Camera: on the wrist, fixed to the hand. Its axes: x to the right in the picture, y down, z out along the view.
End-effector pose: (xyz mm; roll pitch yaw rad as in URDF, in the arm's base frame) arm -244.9 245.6 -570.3 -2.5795 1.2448 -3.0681
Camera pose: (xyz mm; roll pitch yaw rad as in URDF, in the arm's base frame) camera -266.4 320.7 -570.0 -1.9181 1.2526 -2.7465
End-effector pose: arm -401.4 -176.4 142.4 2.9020 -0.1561 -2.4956
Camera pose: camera -422.5 -139.4 207.9 -3.0310 -0.0687 -2.4432
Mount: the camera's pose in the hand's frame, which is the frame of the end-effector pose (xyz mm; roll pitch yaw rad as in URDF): 4.8 56.6 -53.6 0.3587 -0.0722 -0.0717
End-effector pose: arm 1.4 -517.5 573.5 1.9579 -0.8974 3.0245
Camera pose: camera 51.5 -551.9 622.6 2.3572 -0.8030 2.9671
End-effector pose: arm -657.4 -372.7 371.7 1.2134 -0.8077 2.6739
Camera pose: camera -669.8 -444.9 398.9 1.6602 -0.7617 2.5456
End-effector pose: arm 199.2 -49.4 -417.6 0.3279 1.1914 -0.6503
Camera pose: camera 219.5 24.2 -434.1 0.4837 1.1369 -0.8682
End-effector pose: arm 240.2 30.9 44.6 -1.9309 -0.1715 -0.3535
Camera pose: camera 225.8 -38.5 11.8 -1.5929 -0.2122 -0.2585
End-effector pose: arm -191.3 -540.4 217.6 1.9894 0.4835 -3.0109
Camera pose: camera -226.0 -571.2 280.4 2.3232 0.5779 -3.0549
